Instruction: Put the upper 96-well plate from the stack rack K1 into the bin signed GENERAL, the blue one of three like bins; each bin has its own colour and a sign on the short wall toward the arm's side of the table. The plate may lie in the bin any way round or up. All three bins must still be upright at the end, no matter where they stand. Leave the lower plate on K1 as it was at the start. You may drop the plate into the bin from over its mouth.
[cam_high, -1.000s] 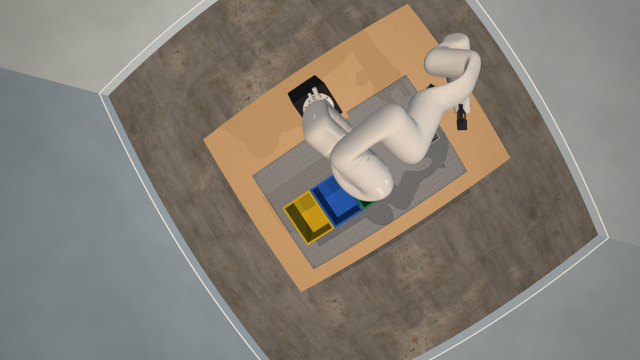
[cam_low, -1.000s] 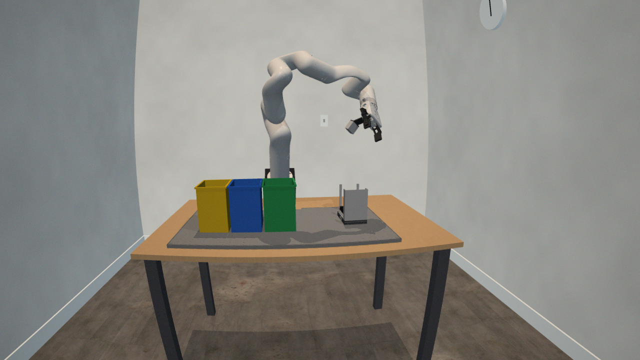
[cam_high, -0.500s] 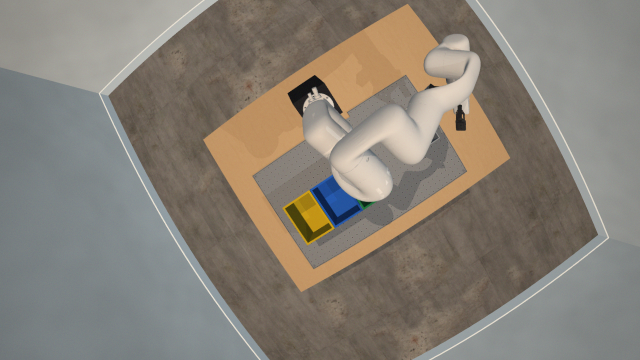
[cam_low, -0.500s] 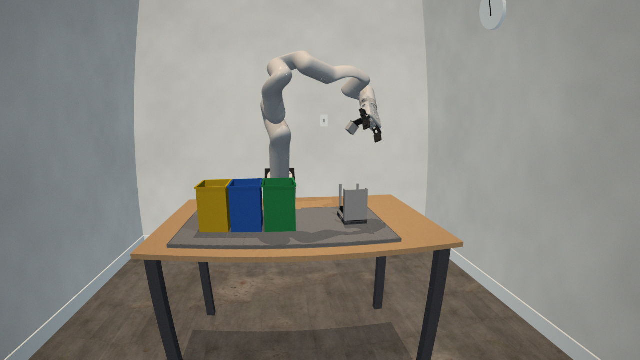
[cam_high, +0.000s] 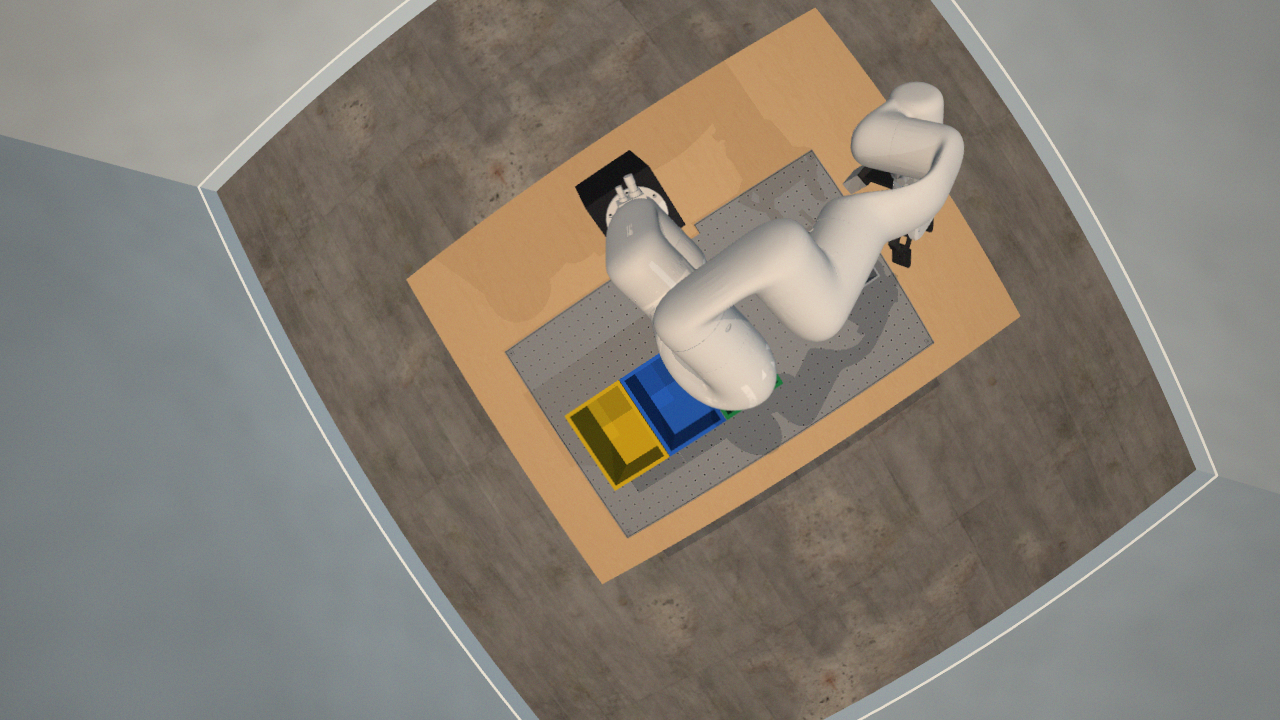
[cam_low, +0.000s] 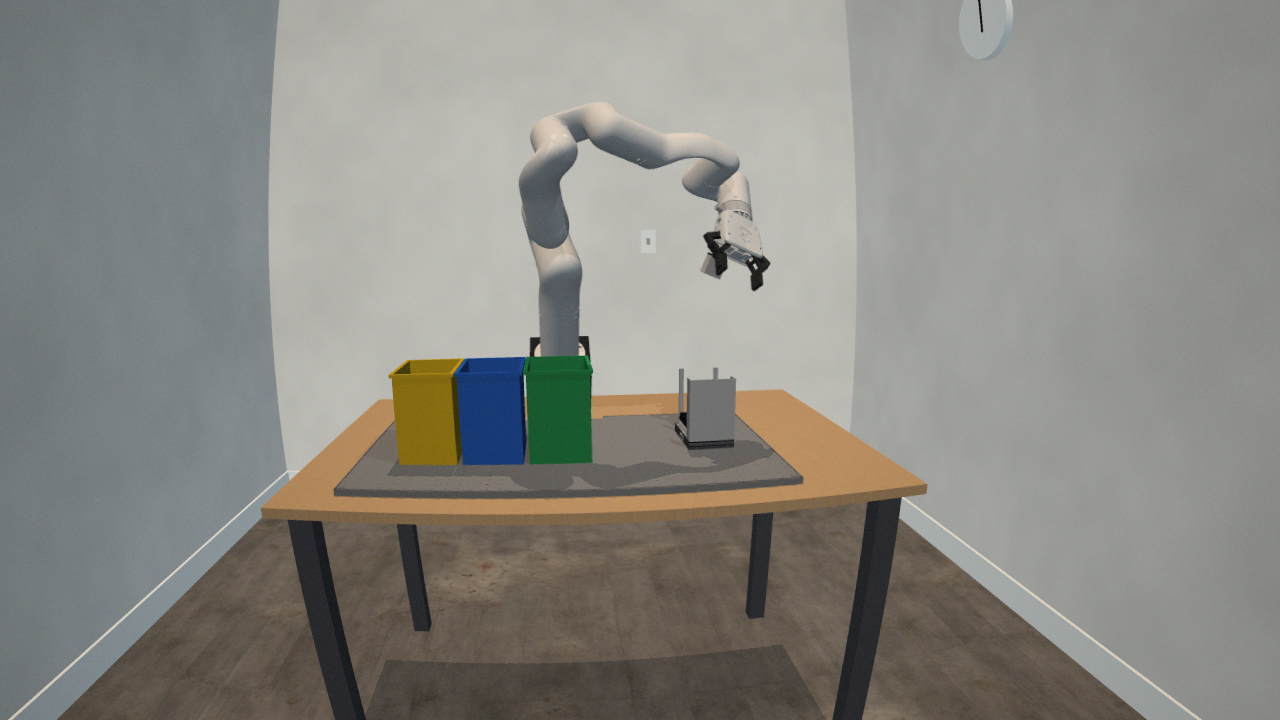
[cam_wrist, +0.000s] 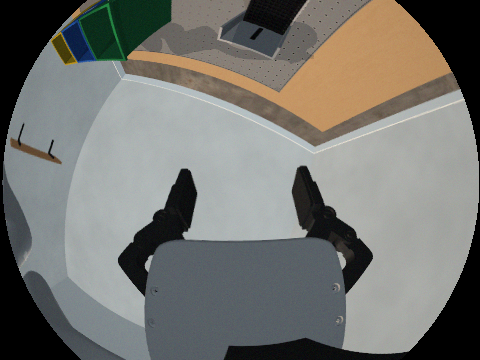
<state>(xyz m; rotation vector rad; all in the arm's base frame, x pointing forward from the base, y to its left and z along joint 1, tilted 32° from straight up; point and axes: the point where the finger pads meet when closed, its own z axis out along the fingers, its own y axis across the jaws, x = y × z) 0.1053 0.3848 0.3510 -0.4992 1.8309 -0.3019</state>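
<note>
Now: hand 20 mm past the black 96-well plate, 70 mm to the left of it and 310 mm above it. From my hand the other things lie so: white plate: 20 mm behind, 70 mm to the right, 320 mm below; then green bin: 90 mm ahead, 360 mm to the right, 260 mm below; then blue bin: 110 mm ahead, 490 mm to the right, 260 mm below.
</note>
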